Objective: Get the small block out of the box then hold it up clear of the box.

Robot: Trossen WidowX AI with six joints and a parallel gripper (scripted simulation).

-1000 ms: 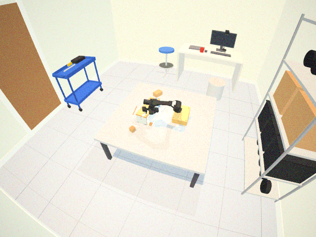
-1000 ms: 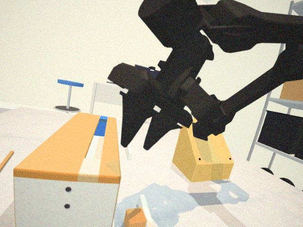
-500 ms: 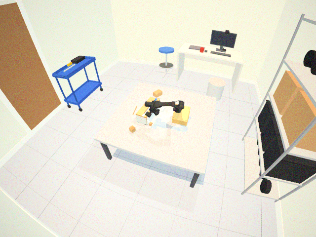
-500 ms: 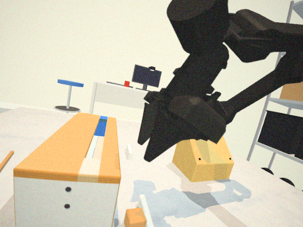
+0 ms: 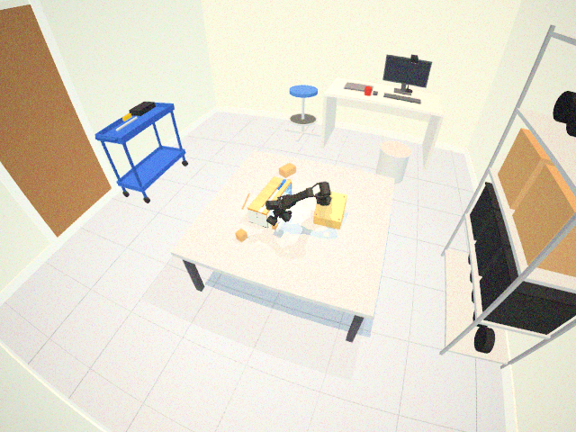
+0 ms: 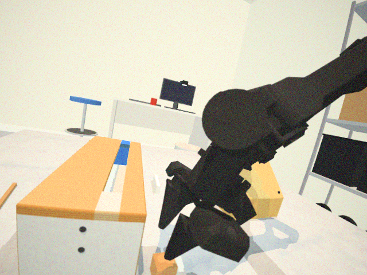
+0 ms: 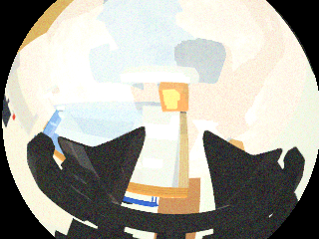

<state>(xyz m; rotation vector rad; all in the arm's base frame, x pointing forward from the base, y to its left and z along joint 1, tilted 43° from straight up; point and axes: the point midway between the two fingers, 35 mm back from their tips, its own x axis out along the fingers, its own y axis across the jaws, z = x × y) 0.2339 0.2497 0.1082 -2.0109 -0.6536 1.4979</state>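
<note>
Now: the small block 50 mm below my gripper tip and 10 mm behind it. Round my gripper tip: box (160 mm to the right, 80 mm ahead, 10 mm below); thin stick (320 mm ahead, 130 mm to the right, 70 mm below).
</note>
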